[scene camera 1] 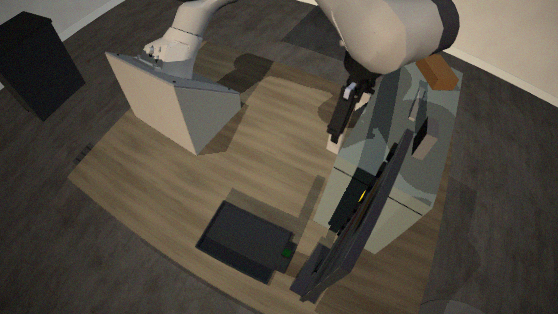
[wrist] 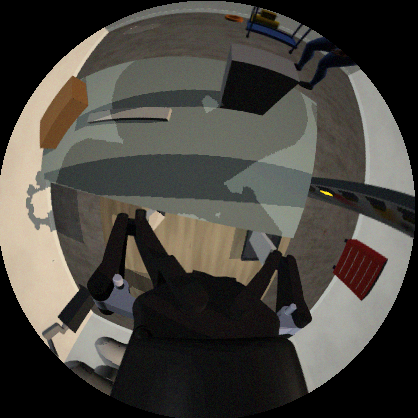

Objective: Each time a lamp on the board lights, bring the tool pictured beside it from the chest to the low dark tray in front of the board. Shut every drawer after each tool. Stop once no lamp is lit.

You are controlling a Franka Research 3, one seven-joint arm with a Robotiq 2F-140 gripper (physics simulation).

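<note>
My gripper (scene camera 1: 348, 123) (wrist: 209, 221) is open and empty, fingers wide apart, beside the long edge of the pale grey-green chest (scene camera 1: 425, 194) (wrist: 200, 140). The dark board (scene camera 1: 350, 255) (wrist: 360, 207) stands upright at the chest's near end, seen nearly edge-on. One yellow lamp (scene camera 1: 362, 195) (wrist: 326, 193) is lit on it; the picture beside it is too small to tell. The low dark tray (scene camera 1: 245, 232) (wrist: 246, 247) lies on the table, with a small green spot (scene camera 1: 286, 253) at its side. No tool can be made out in it. The chest's drawer fronts are largely hidden.
On the chest top lie an orange-brown block (scene camera 1: 437, 72) (wrist: 64, 112), a thin pale bar (scene camera 1: 417, 105) (wrist: 135, 114) and a dark-sided box (scene camera 1: 425, 146) (wrist: 255, 82). A large white slanted box (scene camera 1: 155, 110) stands on the wooden table (scene camera 1: 165, 175). A black cabinet (scene camera 1: 37, 65) stands beyond.
</note>
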